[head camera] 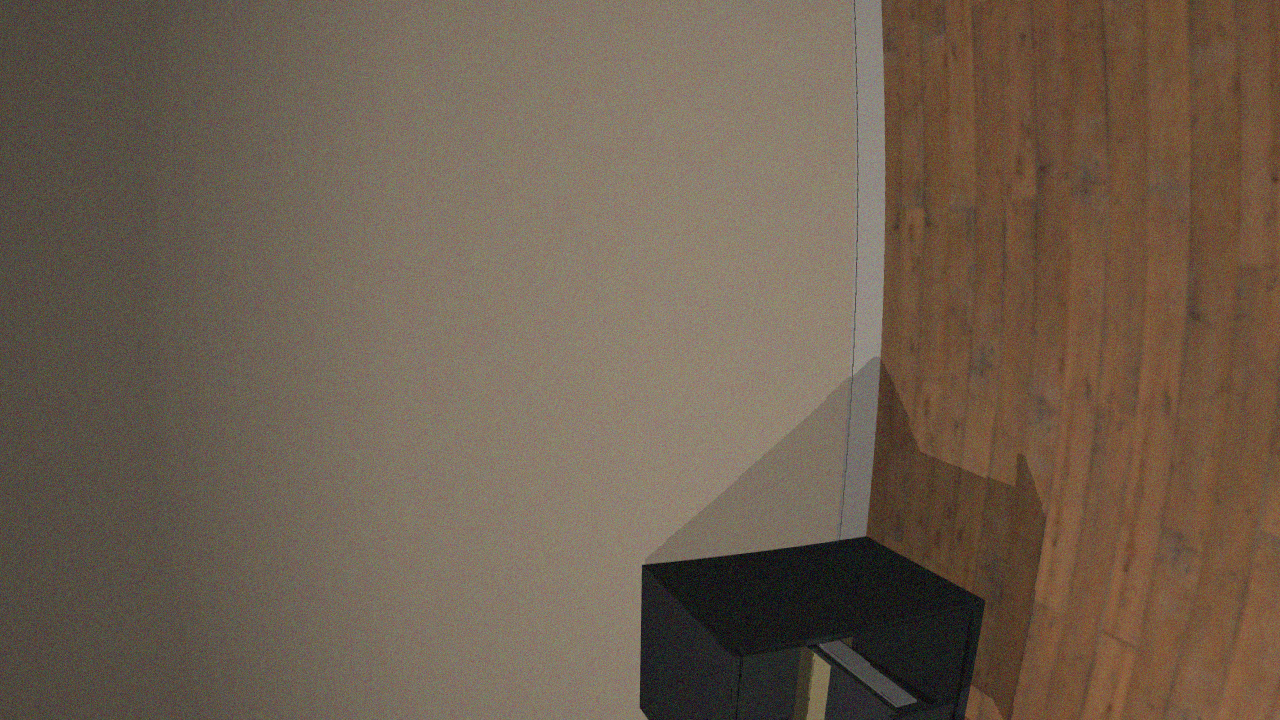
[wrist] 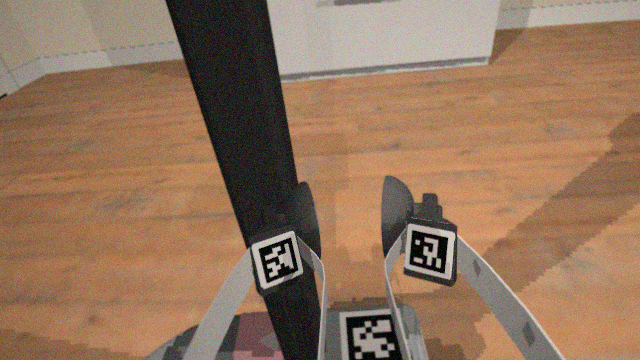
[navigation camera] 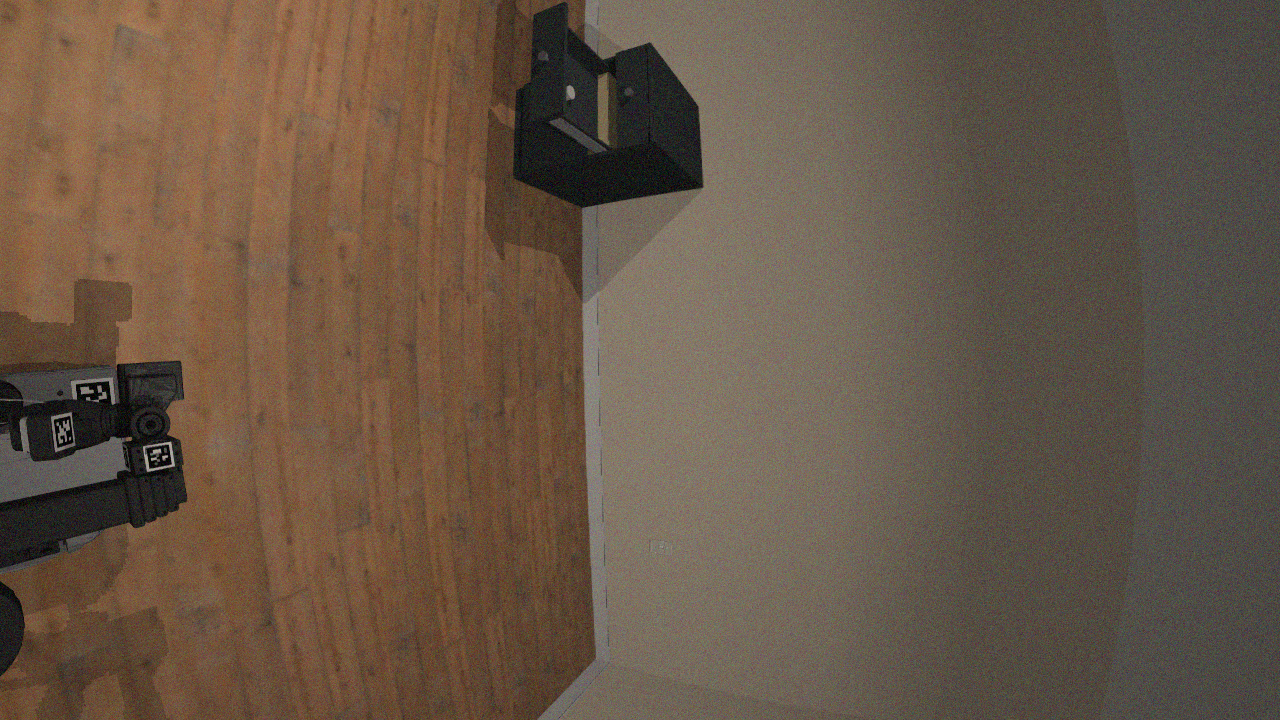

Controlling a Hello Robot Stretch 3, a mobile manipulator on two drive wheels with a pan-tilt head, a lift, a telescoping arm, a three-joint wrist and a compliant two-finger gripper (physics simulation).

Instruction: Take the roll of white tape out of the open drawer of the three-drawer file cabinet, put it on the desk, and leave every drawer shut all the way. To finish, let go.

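Observation:
The dark file cabinet (head camera: pixel 689 617) (navigation camera: pixel 675 134) stands against the wall, partly cut off in the head view and near the top in the navigation view. A drawer (navigation camera: pixel 577 134) stands out from its middle part, with a grey side rail and a tan strip showing at the opening. Small round knobs show on the fronts. The white tape does not show in these views, and the drawer's inside is mostly hidden. The desk does not show. My gripper (wrist: pixel 347 206) is open and empty, its two fingertips apart over the floor, far from the cabinet.
My dark mast (wrist: pixel 240 125) rises beside the left fingertip. A white cabinet (wrist: pixel 385 35) stands at the back in the wrist view. The wooden floor (navigation camera: pixel 358 268) meets a white skirting board (head camera: pixel 866 223) along the wall. My folded wrist (navigation camera: pixel 150 422) is at the navigation view's left edge.

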